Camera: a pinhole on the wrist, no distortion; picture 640 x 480 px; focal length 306.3 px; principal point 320.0 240.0 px. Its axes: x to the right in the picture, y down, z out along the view. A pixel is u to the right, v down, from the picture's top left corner.
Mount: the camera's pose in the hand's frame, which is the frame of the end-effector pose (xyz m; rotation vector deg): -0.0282 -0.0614 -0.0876 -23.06 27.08 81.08
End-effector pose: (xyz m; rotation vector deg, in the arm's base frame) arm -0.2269 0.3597 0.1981 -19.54 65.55 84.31
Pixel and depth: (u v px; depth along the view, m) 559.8 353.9 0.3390
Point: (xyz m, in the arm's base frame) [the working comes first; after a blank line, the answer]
In the camera's frame: 0.2654 0.1261 0.3390

-0.4896 0.4006 0.4636
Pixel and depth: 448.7 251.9 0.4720
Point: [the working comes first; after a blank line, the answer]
In the camera's frame: 0.1983 0.0183 0.4720

-0.4650 0.5823 0.4509
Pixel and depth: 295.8 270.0 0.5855
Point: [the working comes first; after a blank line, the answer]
In the camera's frame: -0.0463 0.0573 0.5855

-0.2391 0.7080 0.5368
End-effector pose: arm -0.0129 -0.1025 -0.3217 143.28 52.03 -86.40
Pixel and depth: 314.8 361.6 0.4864
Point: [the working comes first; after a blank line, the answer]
In the camera's frame: -0.0083 0.1931 0.4864

-0.2201 -0.4785 -0.3843
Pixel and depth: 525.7 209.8 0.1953
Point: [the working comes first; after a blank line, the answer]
In the camera's frame: 0.1312 -0.0193 0.1953

0.0672 -0.2205 -0.3729
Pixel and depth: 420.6 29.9 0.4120
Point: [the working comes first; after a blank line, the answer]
In the camera's frame: 0.1353 -0.2826 0.4120

0.0696 -0.2335 -0.7137
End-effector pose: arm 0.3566 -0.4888 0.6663 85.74 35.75 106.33
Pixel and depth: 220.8 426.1 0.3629
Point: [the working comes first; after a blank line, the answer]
In the camera's frame: -0.1175 0.2205 0.3629

0.6497 -0.7125 0.6229
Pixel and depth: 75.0 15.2 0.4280
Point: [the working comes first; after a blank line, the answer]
In the camera's frame: -0.3423 -0.3141 0.4280

0.7936 -0.1918 0.8436
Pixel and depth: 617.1 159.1 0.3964
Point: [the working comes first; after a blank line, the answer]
In the camera's frame: 0.3845 -0.1047 0.3964

0.2853 -0.6919 1.0979
